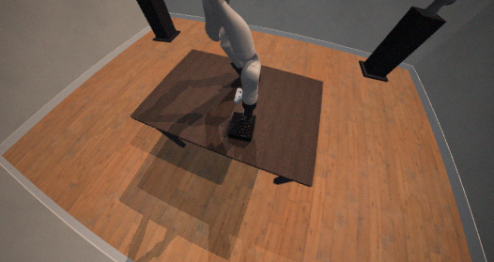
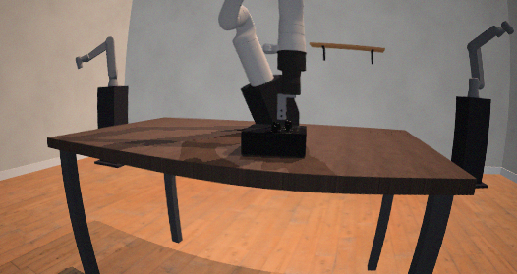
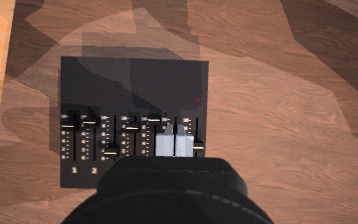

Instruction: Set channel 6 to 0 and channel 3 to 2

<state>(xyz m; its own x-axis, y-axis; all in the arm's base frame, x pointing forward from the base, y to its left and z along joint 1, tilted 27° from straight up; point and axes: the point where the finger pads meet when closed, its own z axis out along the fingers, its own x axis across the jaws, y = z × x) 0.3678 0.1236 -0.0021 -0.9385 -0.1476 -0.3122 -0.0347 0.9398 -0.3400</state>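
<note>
The channel 6 fader cap lies 30 mm below my hand and 20 mm to the left of it. Round my hand: channel 5 fader cap: 30 mm below, 20 mm ahead, 10 mm to the right; then channel 4 fader cap: 40 mm ahead, 30 mm below; then channel 3 fader cap: 70 mm ahead, 30 mm below, 20 mm to the left.
</note>
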